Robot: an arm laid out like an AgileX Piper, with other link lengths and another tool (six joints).
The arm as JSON. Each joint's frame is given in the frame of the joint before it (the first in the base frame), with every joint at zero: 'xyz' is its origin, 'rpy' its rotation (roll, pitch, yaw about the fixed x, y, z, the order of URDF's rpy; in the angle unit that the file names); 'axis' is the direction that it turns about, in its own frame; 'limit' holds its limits. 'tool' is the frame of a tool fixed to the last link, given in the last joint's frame.
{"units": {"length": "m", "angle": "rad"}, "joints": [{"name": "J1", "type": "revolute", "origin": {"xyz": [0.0, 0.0, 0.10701], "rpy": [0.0, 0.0, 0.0]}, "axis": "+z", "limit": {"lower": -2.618, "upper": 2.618}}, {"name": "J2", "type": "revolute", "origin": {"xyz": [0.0, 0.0, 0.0], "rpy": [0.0, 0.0, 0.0]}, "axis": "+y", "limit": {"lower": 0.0, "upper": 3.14}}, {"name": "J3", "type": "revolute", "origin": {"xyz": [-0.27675, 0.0, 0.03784], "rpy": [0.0, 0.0, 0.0]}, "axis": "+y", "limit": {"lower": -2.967, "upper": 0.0}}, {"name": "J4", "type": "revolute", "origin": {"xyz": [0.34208, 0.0, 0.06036], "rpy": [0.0, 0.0, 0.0]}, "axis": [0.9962, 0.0, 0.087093], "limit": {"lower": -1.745, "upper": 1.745}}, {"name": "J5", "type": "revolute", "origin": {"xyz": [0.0, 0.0, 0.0], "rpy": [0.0, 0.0, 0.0]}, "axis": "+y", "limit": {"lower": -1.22, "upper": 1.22}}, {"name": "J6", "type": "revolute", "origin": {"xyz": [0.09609, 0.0, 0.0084], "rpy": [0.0, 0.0, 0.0]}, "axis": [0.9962, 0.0, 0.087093], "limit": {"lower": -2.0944, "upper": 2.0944}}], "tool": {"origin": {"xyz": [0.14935, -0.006, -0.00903], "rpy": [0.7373, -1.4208, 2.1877]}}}
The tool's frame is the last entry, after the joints.
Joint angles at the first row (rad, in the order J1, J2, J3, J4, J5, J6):
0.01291, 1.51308, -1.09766, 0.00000, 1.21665, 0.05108
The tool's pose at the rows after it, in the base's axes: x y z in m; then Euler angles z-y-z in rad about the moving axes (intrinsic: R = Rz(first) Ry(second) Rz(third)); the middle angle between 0 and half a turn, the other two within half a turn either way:
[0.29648 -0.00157 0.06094 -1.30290 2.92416 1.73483]
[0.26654 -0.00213 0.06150 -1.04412 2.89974 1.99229]
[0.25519 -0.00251 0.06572 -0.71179 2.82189 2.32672]
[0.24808 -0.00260 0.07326 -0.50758 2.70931 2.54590]
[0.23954 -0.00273 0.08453 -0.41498 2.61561 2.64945]
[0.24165 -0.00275 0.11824 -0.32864 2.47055 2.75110]
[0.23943 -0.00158 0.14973 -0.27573 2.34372 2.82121]
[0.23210 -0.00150 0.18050 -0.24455 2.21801 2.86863]
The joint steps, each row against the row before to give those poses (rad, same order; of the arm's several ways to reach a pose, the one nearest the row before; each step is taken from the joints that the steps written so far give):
-0.00001, -0.17988, 0.16815, 0.00000, 0.00227, -0.02359
0.00001, -0.17405, 0.14451, 0.00000, -0.03373, -0.00799
0.00000, -0.16874, 0.11385, 0.00000, -0.06516, -0.01064
0.00000, -0.17938, 0.10299, 0.00000, -0.06141, 0.00009
-0.00003, -0.15847, 0.06694, 0.00001, -0.01353, -0.00067
0.00005, -0.15160, 0.00946, -0.00003, -0.01367, -0.00240
-0.00005, -0.12927, 0.00123, 0.00551, -0.00705, -0.00007
0.00003, -0.12959, 0.00001, 0.00075, -0.00115, 0.00004

